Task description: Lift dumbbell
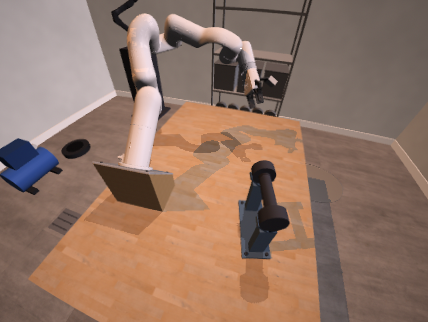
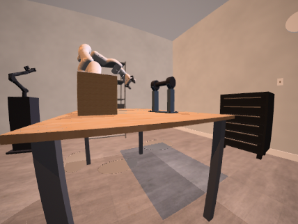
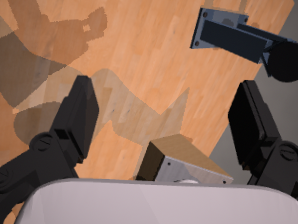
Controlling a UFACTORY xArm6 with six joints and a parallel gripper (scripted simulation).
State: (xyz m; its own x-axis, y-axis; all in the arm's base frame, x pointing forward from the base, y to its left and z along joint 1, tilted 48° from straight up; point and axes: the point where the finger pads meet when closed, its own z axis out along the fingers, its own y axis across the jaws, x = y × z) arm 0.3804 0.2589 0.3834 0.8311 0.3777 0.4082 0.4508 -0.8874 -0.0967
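My hand is 11 cm short of the dark dumbbell, 46 cm to the left of it and 5 cm above it. Also, from my hand: blue-grey cradle: 11 cm ahead, 46 cm to the right, 18 cm below.
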